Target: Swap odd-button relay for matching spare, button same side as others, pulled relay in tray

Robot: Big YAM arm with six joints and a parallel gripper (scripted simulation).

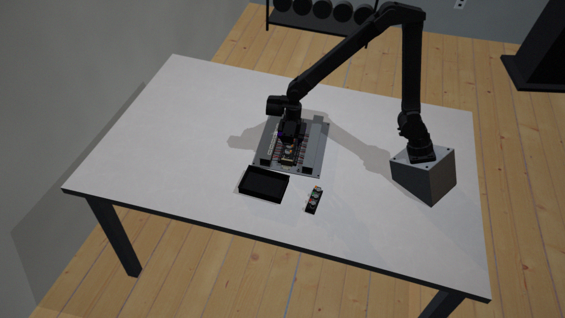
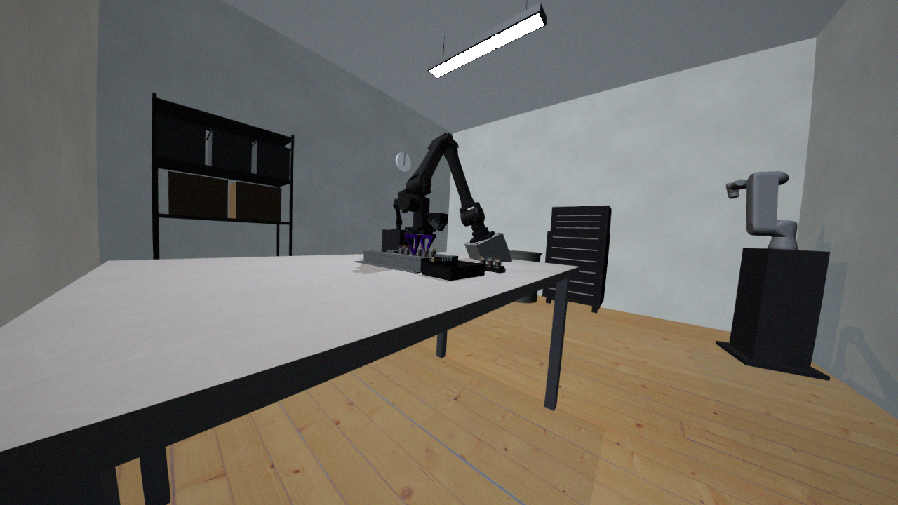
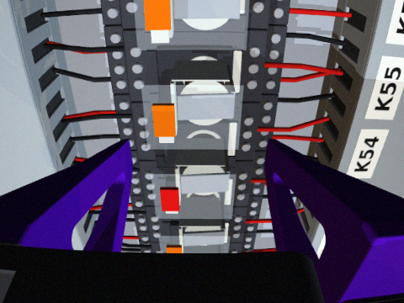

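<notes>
Right now my hand is 5 cm to the left of the grey panel, 5 cm above it and 1 cm past it.
</notes>
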